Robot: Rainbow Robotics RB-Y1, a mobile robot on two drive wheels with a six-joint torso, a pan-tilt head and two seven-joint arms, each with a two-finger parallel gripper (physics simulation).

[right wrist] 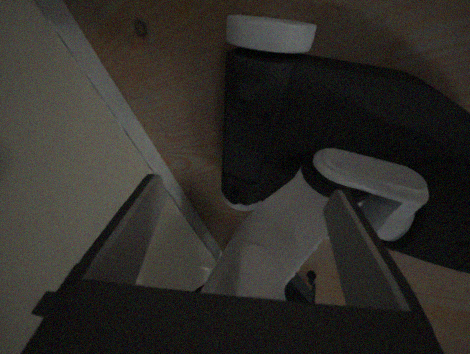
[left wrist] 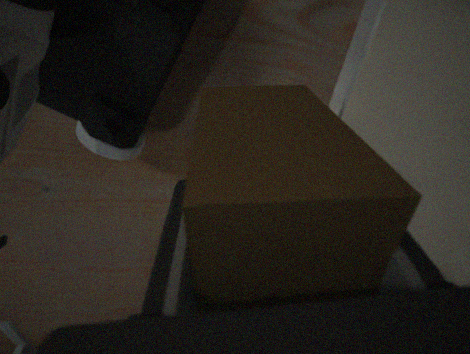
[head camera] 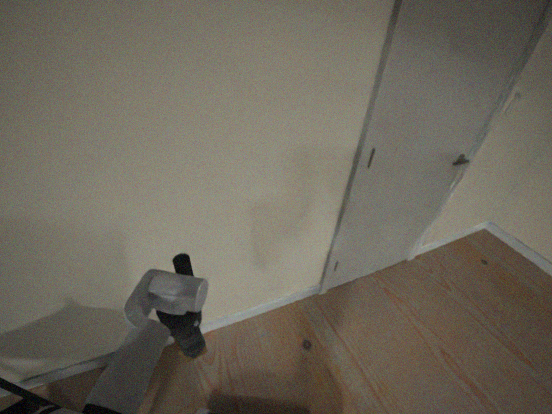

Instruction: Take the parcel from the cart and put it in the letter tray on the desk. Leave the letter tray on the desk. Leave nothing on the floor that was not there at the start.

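Places are measured from the robot's base along level axes (x ahead, y right, z down), in metres.
Where they show: left gripper, fingertip midpoint: (left wrist: 263, 187) (head camera: 191, 343); right gripper, fingertip midpoint: (right wrist: 245, 192).
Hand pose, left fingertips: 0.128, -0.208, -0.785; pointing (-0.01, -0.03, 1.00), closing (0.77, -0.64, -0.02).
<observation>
Each offset is from my left fingertips to the top centre of the thing, as dx, dy, dz. "pt": to the spot under its first point. Level surfaces: height alone.
The parcel, a plain brown box @[-0.001, -0.001, -0.050] (left wrist: 295, 150), fills the middle of the left wrist view. My left gripper (head camera: 194, 347) (left wrist: 263, 187) is shut on it, with one finger at each side; the box is held above the floor, close to a wall. In the head camera the parcel is mostly hidden under the gripper. My right gripper (right wrist: 245, 192) is open, its fingers wide apart with no object between them. The cart, the desk and the letter tray cannot be made out in these views.
A cream wall (head camera: 200, 125) (left wrist: 425, 125) (right wrist: 60, 165) with a white skirting board (head camera: 270, 305) runs close by. A grey door (head camera: 400, 165) with a handle @[pt +0.980, +1.221, -0.136] (head camera: 461, 160) stands at the right. My dark wheeled base (left wrist: 115, 65) (right wrist: 310, 105) is on the wooden floor @[dz +0.784] (head camera: 400, 340).
</observation>
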